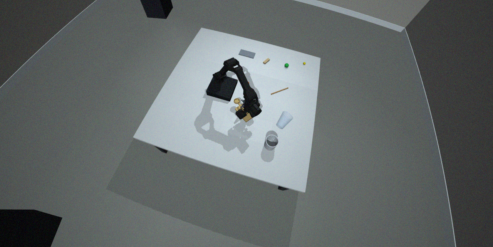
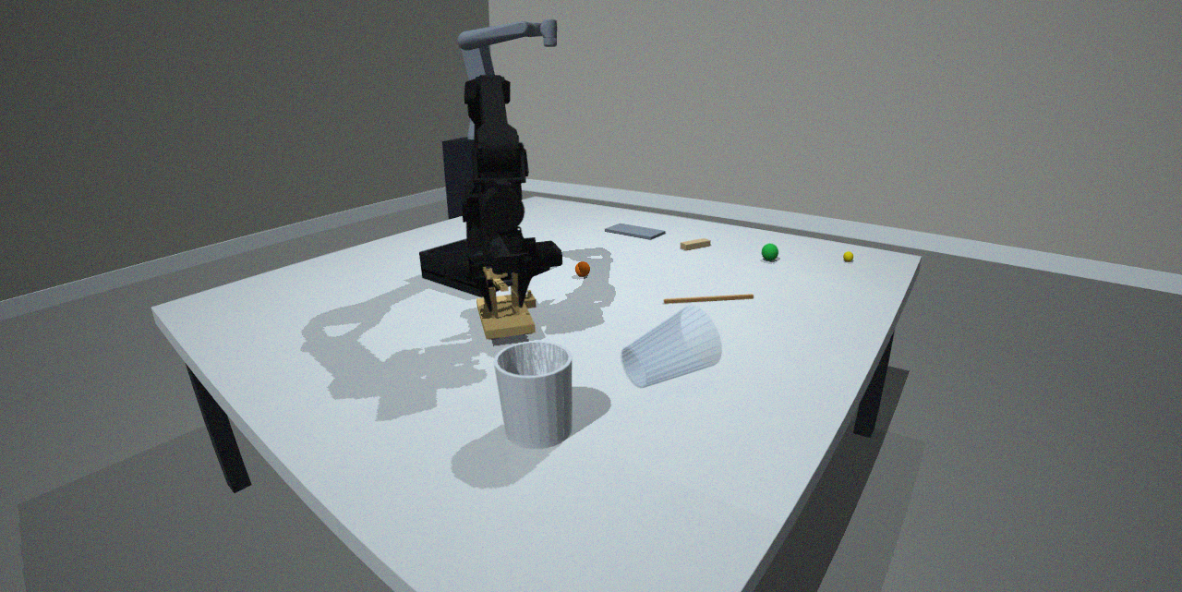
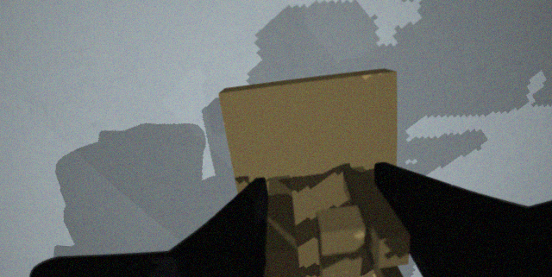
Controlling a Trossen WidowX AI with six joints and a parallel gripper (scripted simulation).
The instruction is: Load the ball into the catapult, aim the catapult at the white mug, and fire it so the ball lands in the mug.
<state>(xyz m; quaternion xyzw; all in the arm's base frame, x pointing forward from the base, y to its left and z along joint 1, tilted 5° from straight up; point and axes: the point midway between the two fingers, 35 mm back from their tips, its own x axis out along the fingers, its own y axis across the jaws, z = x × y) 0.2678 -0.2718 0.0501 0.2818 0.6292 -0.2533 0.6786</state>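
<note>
Now: gripper tip 310 mm to the right of the orange ball, 30 mm past it and 30 mm above it. Round my gripper tip: white mug: 200 mm to the right, 190 mm ahead, 20 mm below; thin wooden stick: 290 mm to the left, 260 mm ahead, 50 mm below; wooden catapult: 60 mm to the left, 40 mm behind, 20 mm above.
</note>
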